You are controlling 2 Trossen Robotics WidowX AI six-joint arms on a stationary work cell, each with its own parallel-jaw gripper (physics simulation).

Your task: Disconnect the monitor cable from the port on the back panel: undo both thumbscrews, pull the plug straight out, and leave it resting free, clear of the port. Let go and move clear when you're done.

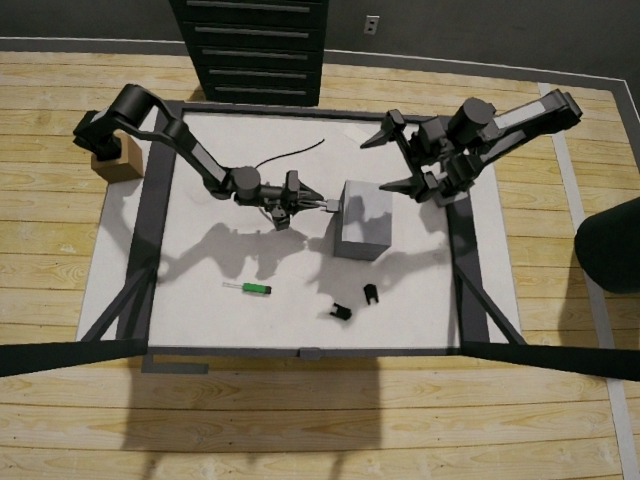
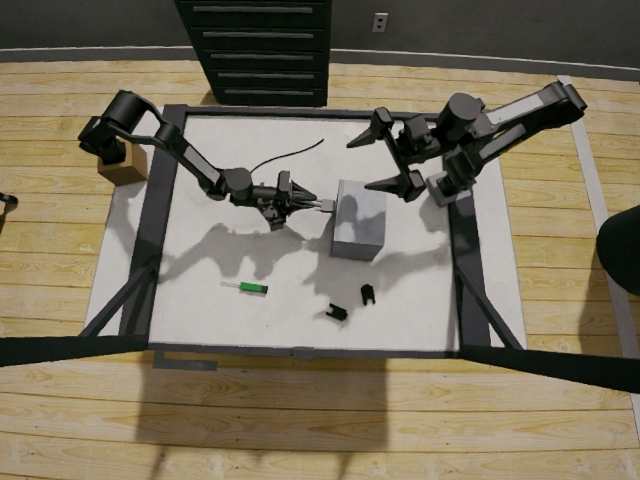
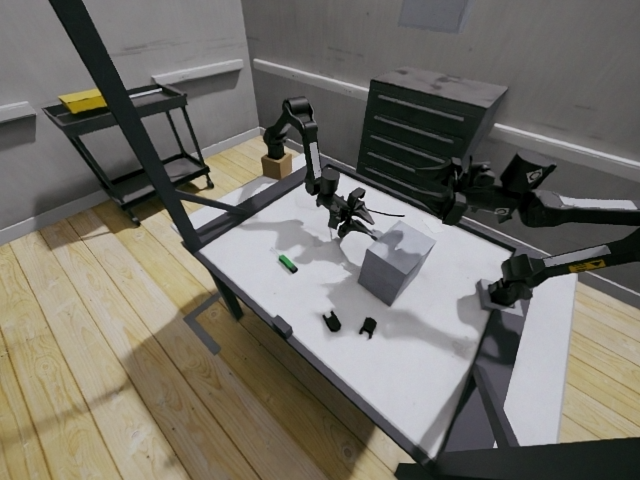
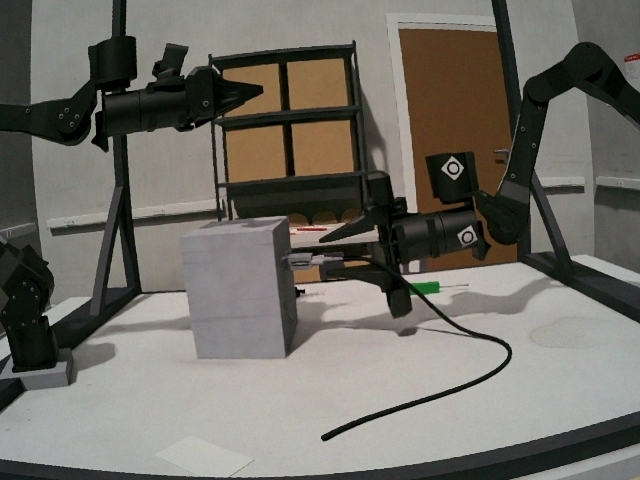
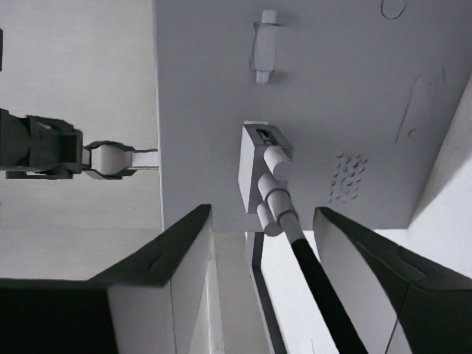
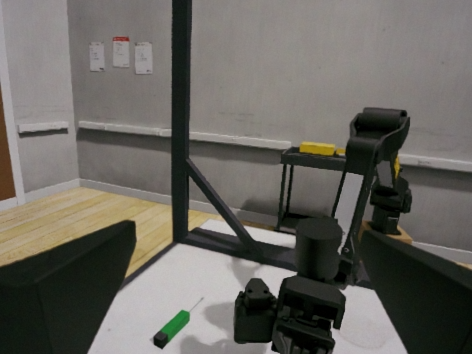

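Note:
The grey box stands on the table. The grey cable plug is against its back panel; how deep it sits is unclear. Two thumbscrews, an upper one and a lower one, flank the black cable. My left gripper is partly open, fingers apart on either side of the cable end, gripping nothing. My right gripper is wide open and empty, raised above the box.
A green screwdriver lies near the table's front. Two black clips, one upright and one tilted, lie in front of the box. Another connector is on the panel. A pale card lies at the far edge.

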